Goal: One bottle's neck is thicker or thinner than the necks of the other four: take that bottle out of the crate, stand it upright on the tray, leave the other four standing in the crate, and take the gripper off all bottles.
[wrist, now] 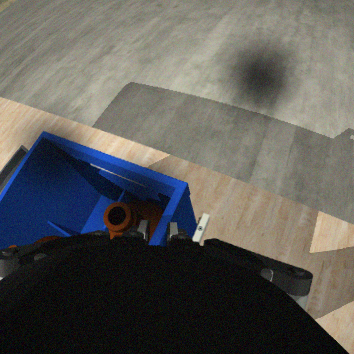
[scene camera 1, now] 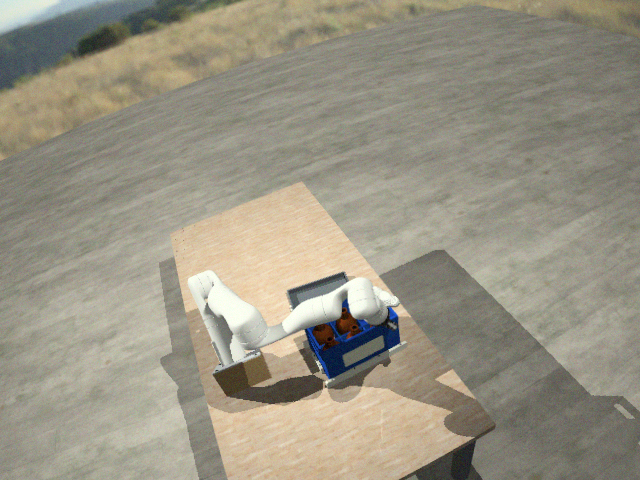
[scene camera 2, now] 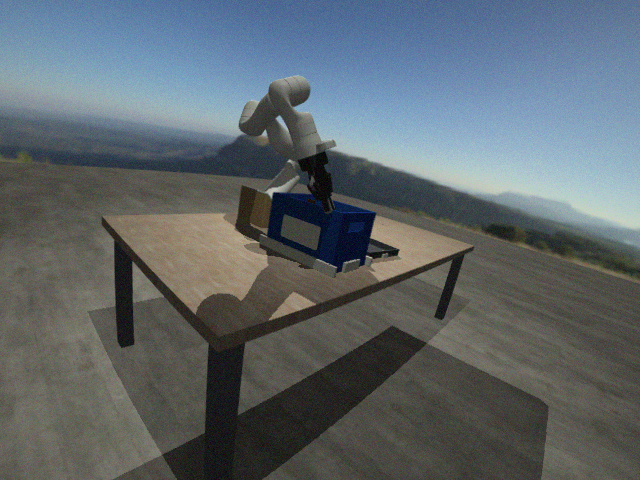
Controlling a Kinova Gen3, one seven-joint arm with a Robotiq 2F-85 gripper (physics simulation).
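Places are measured from the arm's base along level axes (x left, y up, z ahead), in millimetres.
Where they show: gripper, between the fingertips: [wrist: 157, 232] [scene camera 2: 330, 211]; arm's base, origin of its link: [scene camera 1: 234, 360] [scene camera 2: 264, 204].
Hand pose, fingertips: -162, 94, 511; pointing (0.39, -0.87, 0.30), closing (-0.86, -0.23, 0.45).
Things, the pixels of their top centre, and the offset from my fingertips, as dx, dy, dz. "pt": a spot on its surface instead. Level surfaces: height alone.
- blue crate, centre of its top: [wrist: 24, 281] [scene camera 2: 324, 202] [scene camera 1: 347, 316] +78, +8, -99
- wooden table, height of its surface: dy -167
- brown bottle, centre of its top: [wrist: 116, 215] +42, -5, -5
- dark grey tray, a spot on its surface: [scene camera 2: 382, 250] pt +419, -165, -51
The blue crate [scene camera 1: 330, 362] [scene camera 2: 335, 237] [wrist: 46, 197] stands on white skids on the wooden table [scene camera 1: 269, 242]. Brown bottles [scene camera 1: 324, 334] [scene camera 1: 347, 324] stand in its cells; the arm hides others. In the wrist view one brown bottle [wrist: 119, 216] shows with its open mouth, just inside the crate's near corner. My gripper [wrist: 157, 232] [scene camera 2: 328, 208] is at the crate's rim. One finger is inside the crate beside that bottle, the other outside, with the blue wall between them. The dark grey tray [scene camera 1: 315, 287] [scene camera 2: 382, 250] lies behind the crate and holds nothing.
The arm's base sits on a brown block [scene camera 1: 240, 374] [scene camera 2: 252, 207] to the left of the crate. The table's right edge runs close past the crate [wrist: 246, 197]. Beyond it is grey ground.
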